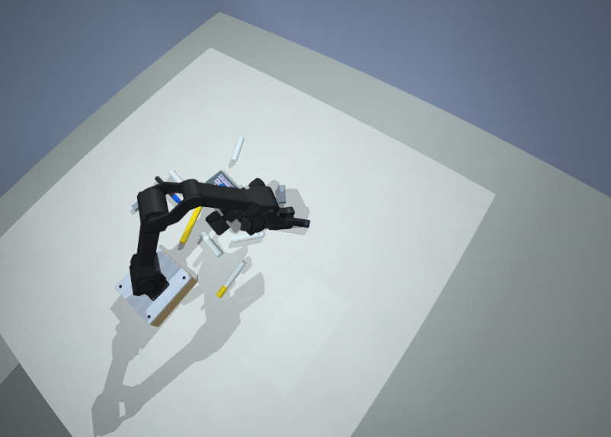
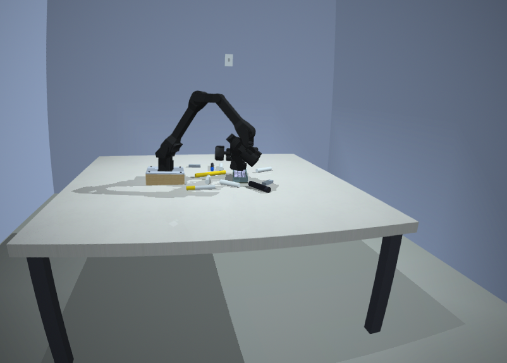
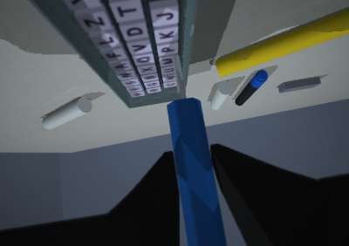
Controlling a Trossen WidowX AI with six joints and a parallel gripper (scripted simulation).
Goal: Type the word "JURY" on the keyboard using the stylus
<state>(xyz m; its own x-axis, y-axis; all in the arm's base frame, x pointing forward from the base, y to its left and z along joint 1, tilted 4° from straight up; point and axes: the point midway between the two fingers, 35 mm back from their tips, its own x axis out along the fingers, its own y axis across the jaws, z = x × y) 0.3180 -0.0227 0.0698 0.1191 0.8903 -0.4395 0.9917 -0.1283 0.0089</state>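
Now: gripper tip 110 mm past the yellow stick, 90 mm above it and 80 mm to the right of it. Also, from my gripper tip: blue stylus 10 mm below; then black cylinder 160 mm to the right, 80 mm below, 80 mm ahead; then yellow-and-white marker 180 mm behind, 150 mm to the right, 90 mm below.
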